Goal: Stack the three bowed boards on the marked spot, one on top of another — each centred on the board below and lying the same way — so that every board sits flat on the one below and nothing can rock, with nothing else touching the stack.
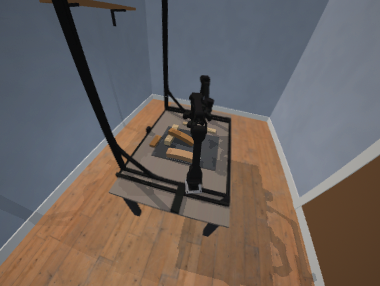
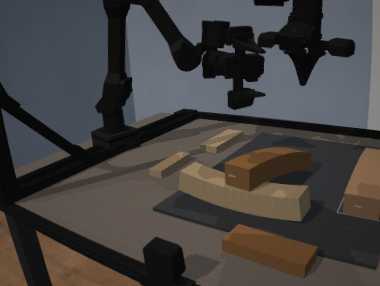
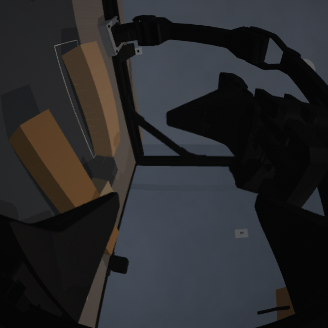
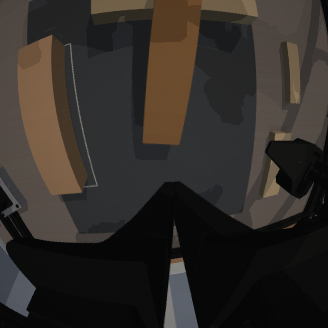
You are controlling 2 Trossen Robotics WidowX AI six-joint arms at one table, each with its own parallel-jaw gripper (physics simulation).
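Frame: origin at the left arm's base, x left, y back, z up, level; millimetres.
Seen in the pictures: left gripper, between the fingertips: (image 2: 264, 74) (image 3: 190, 201) (image 4: 307, 167); right gripper, between the fingertips: (image 2: 302, 85) (image 3: 165, 118) (image 4: 171, 188); left arm's base, origin of its link: (image 2: 114, 130); right arm's base, origin of its link: (image 1: 193, 185) (image 3: 116, 33).
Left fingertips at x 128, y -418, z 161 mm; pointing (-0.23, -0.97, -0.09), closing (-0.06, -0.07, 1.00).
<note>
Offsets run from my left fingertips to a thing's middle. "pt": to the spot under its first point. Level surfaces: height alone.
The pale bowed board {dx -170, dy -69, dz -176 mm} (image 2: 245, 197) (image 4: 225, 9) lies on the dark mat. The dark orange bowed board {dx -70, dy -71, dz -166 mm} (image 2: 267, 165) (image 4: 171, 95) (image 3: 52, 155) lies crosswise over it, arching up. The light orange bowed board {dx +24, dy -240, dz -184 mm} (image 4: 40, 115) (image 3: 95, 100) (image 2: 364, 185) lies apart from them, overlapping the white-outlined spot {pt dx +155, dy -176, dz -207 mm} (image 4: 92, 186) (image 3: 65, 43) but shifted to one side, so part of the outline shows beside it. My left gripper (image 2: 264, 73) (image 3: 190, 201) is open and empty, high above the table. My right gripper (image 2: 303, 83) (image 4: 171, 188) is shut on nothing, above the mat.
A short orange block {dx -257, dy -196, dz -202 mm} (image 2: 270, 250) (image 1: 156, 141) lies beside the mat {dz -207 mm} (image 2: 170, 207). Two thin pale strips {dx -125, dy +178, dz -204 mm} (image 2: 170, 165) {dx +76, dy +196, dz -204 mm} (image 2: 223, 141) lie on the table past the mat. A small black box (image 2: 164, 259) is at the table's edge. Black frame bars border the table.
</note>
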